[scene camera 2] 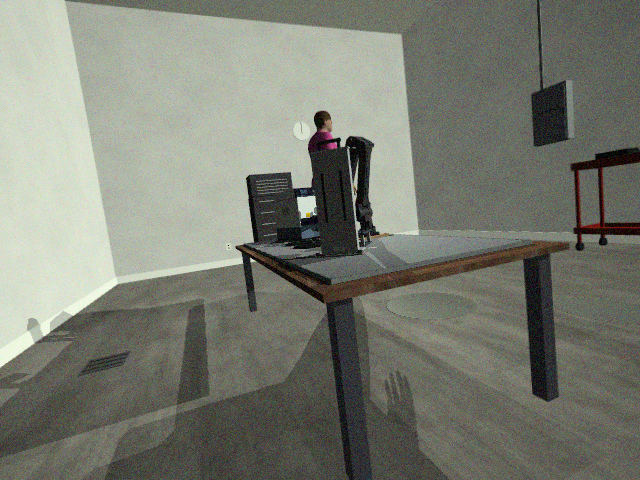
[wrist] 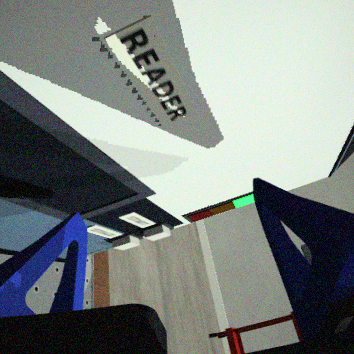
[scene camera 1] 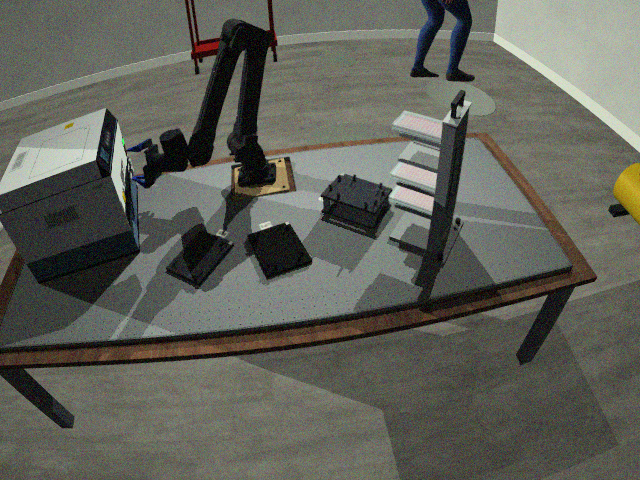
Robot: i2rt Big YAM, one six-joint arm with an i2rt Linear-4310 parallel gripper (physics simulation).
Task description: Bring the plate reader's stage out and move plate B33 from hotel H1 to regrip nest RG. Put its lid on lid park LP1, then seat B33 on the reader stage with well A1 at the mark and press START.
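Frame: origin at the arm's base, x ahead, y left, z up, level; centimetres.
Where they show: gripper, fingertip midpoint: (wrist: 165,204) (scene camera 1: 129,164); arm's base, origin of the base link: (scene camera 1: 257,176).
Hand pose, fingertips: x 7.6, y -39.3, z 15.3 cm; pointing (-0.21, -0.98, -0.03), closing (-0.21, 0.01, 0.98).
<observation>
Each offset is from my fingertips to the top centre of the thing.
The plate reader @(dx +12.2, dy -16.9, dz +17.3 cm) (scene camera 1: 67,214) (scene camera 2: 271,206) (wrist: 280,90) stands at the table's left end in scene camera 1. Its white front carries a READER label, a dark recess and a strip lit green at one end. My gripper (scene camera 1: 132,164) (wrist: 165,204) is open and empty, its blue fingers close in front of the reader's front; contact cannot be told. The hotel (scene camera 1: 448,180) (scene camera 2: 336,201) holds pink-and-white plates on several levels; an upper plate @(dx +20.8, dy +83.0, dz +16.9 cm) (scene camera 1: 419,125) and a lower plate @(dx +20.8, dy +83.0, dz -4.4 cm) (scene camera 1: 413,198) show. B33's label is not readable. Two low black fixtures, one left (scene camera 1: 201,260) and one right (scene camera 1: 279,250), lie mid-table; their names are unreadable.
A dark pegged stand (scene camera 1: 356,196) sits between the arm's base plate (scene camera 1: 286,178) and the hotel. The table (scene camera 1: 258,338) (scene camera 2: 413,276) has a wooden edge. A red cart (scene camera 1: 206,48) (scene camera 2: 586,229) and a person (scene camera 1: 457,36) (scene camera 2: 321,139) are beyond it.
</observation>
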